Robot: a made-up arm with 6 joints.
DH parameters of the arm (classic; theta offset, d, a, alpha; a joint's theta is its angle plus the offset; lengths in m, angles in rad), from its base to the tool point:
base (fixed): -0.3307 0 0.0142 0
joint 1: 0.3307 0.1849 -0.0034 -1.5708
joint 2: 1.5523 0 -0.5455 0
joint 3: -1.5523 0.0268 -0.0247 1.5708
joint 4: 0 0.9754 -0.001 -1.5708
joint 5: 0 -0.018 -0.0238 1.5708
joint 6: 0 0.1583 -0.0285 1.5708
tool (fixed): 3.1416 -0.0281 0 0
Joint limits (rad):
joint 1: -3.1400..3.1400
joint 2: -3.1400..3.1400
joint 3: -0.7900..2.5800
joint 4: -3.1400..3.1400
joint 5: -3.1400..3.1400
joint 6: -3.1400..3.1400
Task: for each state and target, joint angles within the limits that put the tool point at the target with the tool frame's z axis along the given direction. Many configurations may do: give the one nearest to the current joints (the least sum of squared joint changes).
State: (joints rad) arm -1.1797 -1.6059 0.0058 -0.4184 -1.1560 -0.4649
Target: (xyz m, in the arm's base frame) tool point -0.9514 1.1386 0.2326 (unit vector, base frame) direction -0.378 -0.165 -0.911
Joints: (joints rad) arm -0.7475 -1.6500 0.2682 -1.1822 -1.4629 -0.0091
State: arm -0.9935 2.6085 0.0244 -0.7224 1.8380 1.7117
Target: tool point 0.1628 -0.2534 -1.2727 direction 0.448 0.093 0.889
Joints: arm -0.5591 2.8693 0.1253 -0.9843 2.1269 1.3637
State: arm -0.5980 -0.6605 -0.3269 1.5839 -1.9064 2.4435
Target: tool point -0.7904 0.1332 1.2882 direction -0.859 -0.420 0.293
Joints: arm -0.2498 -0.3717 -0.4715 1.7411 -2.2239 1.9464
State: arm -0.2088 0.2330 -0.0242 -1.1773 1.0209 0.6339
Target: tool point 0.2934 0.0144 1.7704 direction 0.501 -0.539 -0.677
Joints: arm 0.2345 0.5948 -0.6167 -0.6723 0.7958 1.2818
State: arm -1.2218 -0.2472 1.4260 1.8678 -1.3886 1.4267
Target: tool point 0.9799 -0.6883 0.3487 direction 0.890 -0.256 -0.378
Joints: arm -0.5103 0.5602 1.2764 1.8224 -1.3943 1.3935
